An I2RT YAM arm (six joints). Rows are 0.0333 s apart.
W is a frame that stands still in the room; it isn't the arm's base.
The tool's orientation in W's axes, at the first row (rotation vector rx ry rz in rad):
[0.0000 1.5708 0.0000]
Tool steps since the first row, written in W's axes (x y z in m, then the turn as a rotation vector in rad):
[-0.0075 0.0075 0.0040 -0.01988 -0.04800 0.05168]
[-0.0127 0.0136 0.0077 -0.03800 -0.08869 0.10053]
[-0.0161 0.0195 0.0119 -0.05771 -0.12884 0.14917]
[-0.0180 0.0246 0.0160 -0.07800 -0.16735 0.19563]
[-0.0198 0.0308 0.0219 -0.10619 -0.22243 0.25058]
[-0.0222 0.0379 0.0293 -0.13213 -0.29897 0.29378]
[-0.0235 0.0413 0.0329 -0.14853 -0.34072 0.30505]
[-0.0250 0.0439 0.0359 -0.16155 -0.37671 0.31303]
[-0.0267 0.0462 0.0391 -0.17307 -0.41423 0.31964]
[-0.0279 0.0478 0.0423 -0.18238 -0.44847 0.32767]
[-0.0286 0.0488 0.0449 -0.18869 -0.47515 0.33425]
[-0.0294 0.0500 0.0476 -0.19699 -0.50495 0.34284]
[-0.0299 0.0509 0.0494 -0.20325 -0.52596 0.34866]
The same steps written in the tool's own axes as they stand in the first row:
[-0.0040 0.0075 -0.0075 -0.05168 -0.04800 -0.01988]
[-0.0077 0.0136 -0.0127 -0.10053 -0.08869 -0.03800]
[-0.0119 0.0195 -0.0161 -0.14917 -0.12884 -0.05771]
[-0.0160 0.0246 -0.0180 -0.19563 -0.16735 -0.07800]
[-0.0219 0.0308 -0.0198 -0.25058 -0.22243 -0.10619]
[-0.0293 0.0379 -0.0222 -0.29378 -0.29897 -0.13213]
[-0.0329 0.0413 -0.0235 -0.30505 -0.34072 -0.14853]
[-0.0359 0.0439 -0.0250 -0.31303 -0.37671 -0.16155]
[-0.0391 0.0462 -0.0267 -0.31964 -0.41423 -0.17307]
[-0.0423 0.0478 -0.0279 -0.32767 -0.44847 -0.18238]
[-0.0449 0.0488 -0.0286 -0.33425 -0.47515 -0.18869]
[-0.0476 0.0500 -0.0294 -0.34284 -0.50495 -0.19699]
[-0.0494 0.0509 -0.0299 -0.34866 -0.52596 -0.20325]

